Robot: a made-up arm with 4 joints.
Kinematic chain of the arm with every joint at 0, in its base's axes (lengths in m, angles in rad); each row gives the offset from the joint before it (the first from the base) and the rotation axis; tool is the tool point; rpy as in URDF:
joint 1: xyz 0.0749 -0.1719 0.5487 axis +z
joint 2: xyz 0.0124 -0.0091 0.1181 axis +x
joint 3: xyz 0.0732 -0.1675 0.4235 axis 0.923 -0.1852 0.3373
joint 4: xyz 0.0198 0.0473 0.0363 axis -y
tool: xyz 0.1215 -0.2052 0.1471 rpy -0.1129 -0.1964 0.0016
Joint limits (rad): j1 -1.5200..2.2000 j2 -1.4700..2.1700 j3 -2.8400..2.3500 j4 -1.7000..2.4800
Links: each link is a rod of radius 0.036 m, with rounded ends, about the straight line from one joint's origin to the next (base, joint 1, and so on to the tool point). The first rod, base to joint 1, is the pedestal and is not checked.
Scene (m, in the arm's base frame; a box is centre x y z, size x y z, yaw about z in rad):
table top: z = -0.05
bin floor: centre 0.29 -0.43 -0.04 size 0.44 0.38 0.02 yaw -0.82
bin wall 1: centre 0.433 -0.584 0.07 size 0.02 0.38 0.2 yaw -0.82
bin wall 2: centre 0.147 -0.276 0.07 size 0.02 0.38 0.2 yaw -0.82
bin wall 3: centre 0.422 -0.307 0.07 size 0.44 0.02 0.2 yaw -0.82
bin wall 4: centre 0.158 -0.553 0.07 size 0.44 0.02 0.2 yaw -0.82
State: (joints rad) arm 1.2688 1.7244 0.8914 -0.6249
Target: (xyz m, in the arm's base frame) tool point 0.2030 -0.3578 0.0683
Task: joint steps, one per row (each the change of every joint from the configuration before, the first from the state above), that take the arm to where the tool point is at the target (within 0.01 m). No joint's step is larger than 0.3 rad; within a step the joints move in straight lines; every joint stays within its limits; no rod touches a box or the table.
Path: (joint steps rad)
1: -0.2891 -0.0364 0.2360 -0.0530
2: -0.2891 -0.0364 0.2360 -0.0531
3: -0.2891 -0.0363 0.2360 -0.0530
4: -0.0602 0.0757 -0.1086 0.2771
5: -0.0603 0.0757 -0.1086 0.2770
6: -0.0603 0.0757 -0.1086 0.2771
7: -0.0602 0.0757 -0.1086 0.2771
8: -0.0603 0.0758 -0.1085 0.2771
9: -0.0602 0.0757 -0.1086 0.2771

